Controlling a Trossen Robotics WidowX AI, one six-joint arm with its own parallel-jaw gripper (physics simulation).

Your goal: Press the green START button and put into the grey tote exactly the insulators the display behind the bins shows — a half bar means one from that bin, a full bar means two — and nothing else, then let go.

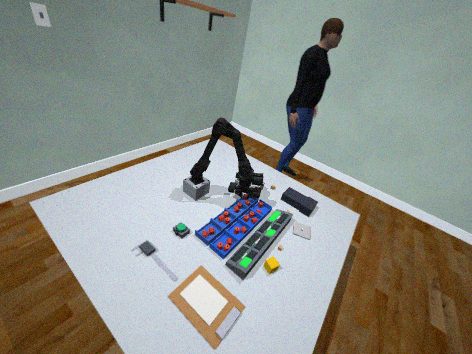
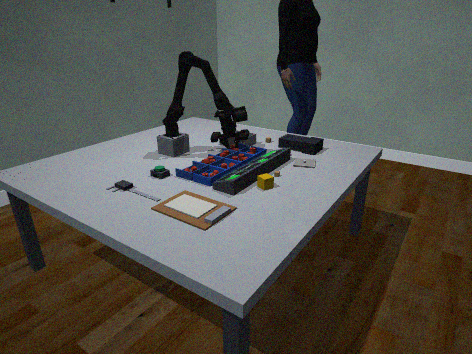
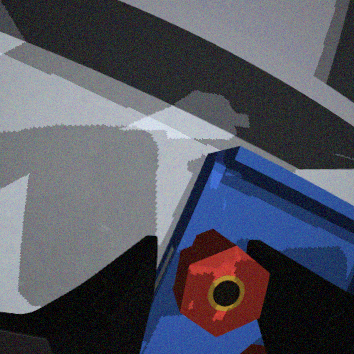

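Observation:
My gripper (image 1: 245, 191) (image 2: 230, 140) (image 3: 201, 248) is low over the far end of the blue bins (image 1: 201, 238) (image 2: 180, 173) (image 3: 246, 211). It is shut on a red hexagonal insulator (image 3: 225, 281) with a brass-ringed hole, in the end bin close to its wall. More red insulators lie in the other bins. The grey tote (image 2: 250, 139) (image 3: 175, 70) stands just behind the gripper. The display (image 1: 234, 267) (image 2: 224, 185) along the bins shows three lit green bars. The green START button (image 1: 181, 227) (image 2: 159, 168) sits left of the bins.
A person (image 1: 308, 88) (image 2: 298, 53) stands past the table's far side. A dark box (image 1: 299, 201) (image 2: 300, 143), a white square plate (image 1: 301, 230), a yellow cube (image 1: 271, 264) (image 2: 265, 181), a clipboard (image 1: 178, 300) (image 2: 161, 209) and a hand tool (image 1: 147, 248) lie around.

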